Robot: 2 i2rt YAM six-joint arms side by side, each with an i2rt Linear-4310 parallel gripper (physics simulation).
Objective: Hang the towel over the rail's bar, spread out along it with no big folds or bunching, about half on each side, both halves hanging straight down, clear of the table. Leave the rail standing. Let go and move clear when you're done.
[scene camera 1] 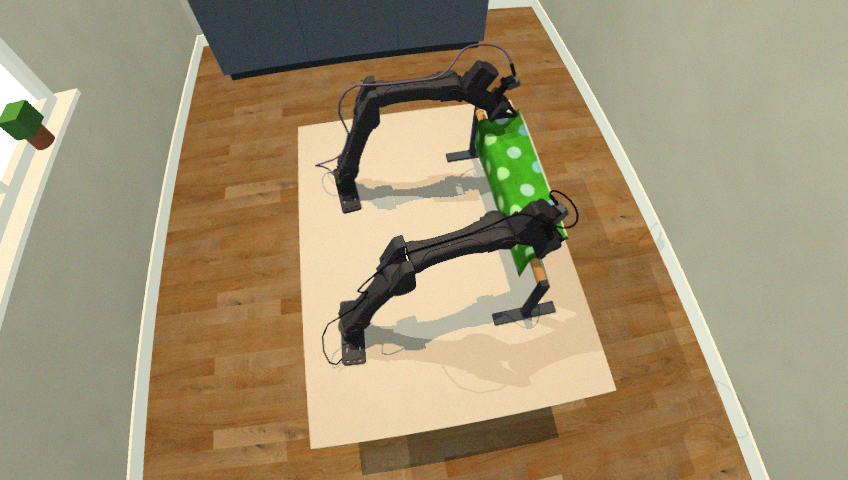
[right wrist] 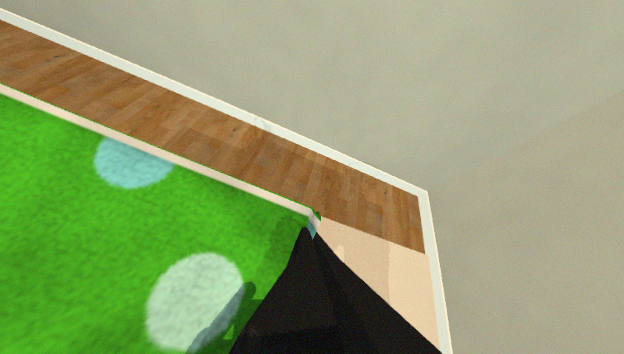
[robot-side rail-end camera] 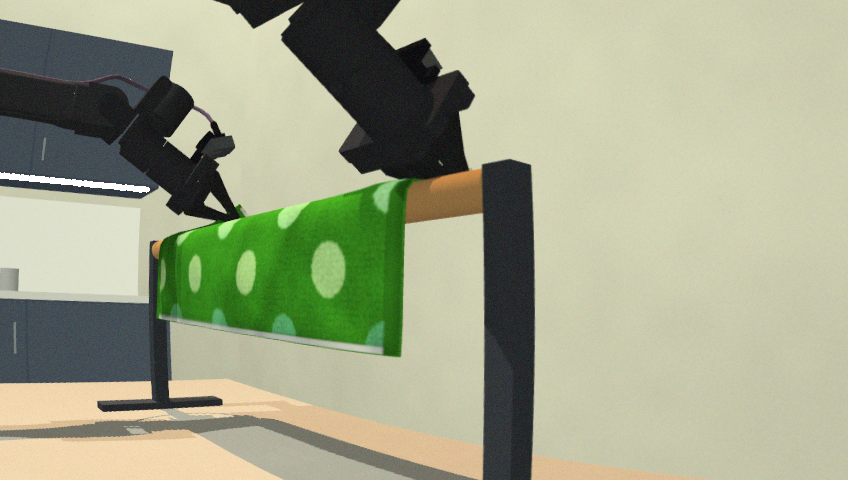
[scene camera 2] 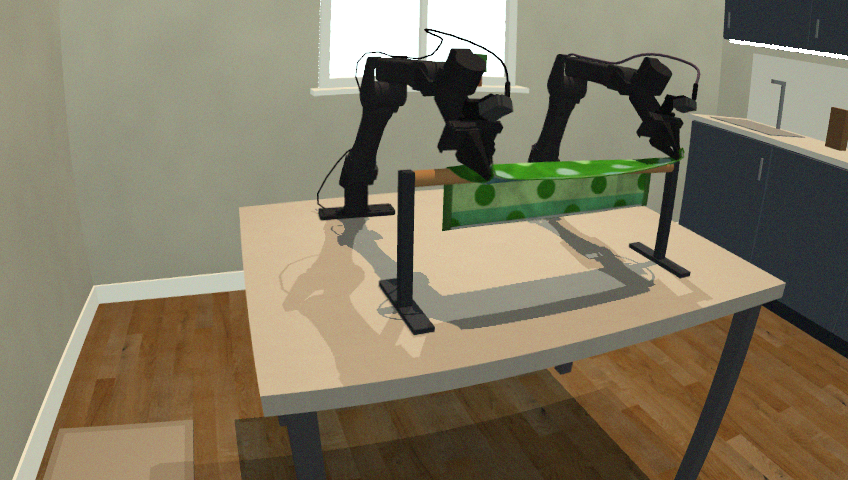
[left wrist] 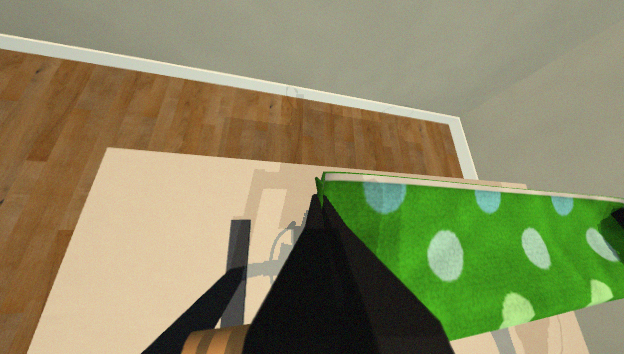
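The green dotted towel (scene camera 1: 513,166) (scene camera 2: 544,202) (robot-side rail-end camera: 285,267) (left wrist: 475,275) lies across the rail's bar (scene camera 1: 537,270) (scene camera 2: 428,177) (robot-side rail-end camera: 446,196). One part hangs down on the robot side, clear of the table; the other is held out past the bar at about bar height, fairly flat. My left gripper (scene camera 2: 678,155) (robot-side rail-end camera: 239,217) (left wrist: 317,200) is shut on one corner of the towel's outer edge. My right gripper (scene camera 2: 489,177) (right wrist: 305,235) is shut on the other corner, just beyond the bar; its tips are hidden in the rail-end view. The rail stands upright.
The rail's dark posts (scene camera 2: 405,237) (robot-side rail-end camera: 508,297) stand at both ends of the bar, on flat feet (scene camera 1: 523,313) (scene camera 2: 659,259). Bare bar shows between the towel and the post nearest the right gripper. The table's far edge (scene camera 2: 523,362) lies beyond the rail.
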